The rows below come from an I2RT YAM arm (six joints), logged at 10 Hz.
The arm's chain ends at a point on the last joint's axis. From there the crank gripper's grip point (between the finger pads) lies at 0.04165 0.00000 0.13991 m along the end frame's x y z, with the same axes.
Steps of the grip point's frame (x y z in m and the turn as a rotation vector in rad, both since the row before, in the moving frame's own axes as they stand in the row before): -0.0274, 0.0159, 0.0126, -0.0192, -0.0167, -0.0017; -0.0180, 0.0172, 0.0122, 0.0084, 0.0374, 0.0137; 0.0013, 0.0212, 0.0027, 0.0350, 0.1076, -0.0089; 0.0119, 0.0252, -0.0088, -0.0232, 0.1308, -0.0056; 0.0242, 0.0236, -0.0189, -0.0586, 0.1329, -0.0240
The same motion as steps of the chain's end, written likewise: -0.0251, 0.0133, 0.0119, -0.0192, -0.0167, -0.0017; -0.0232, 0.0178, 0.0139, 0.0084, 0.0374, 0.0137; -0.0135, 0.0264, 0.0081, 0.0350, 0.1076, -0.0089; -0.0060, 0.0223, -0.0021, -0.0232, 0.1308, -0.0056; 0.0060, 0.0168, -0.0119, -0.0586, 0.1329, -0.0240
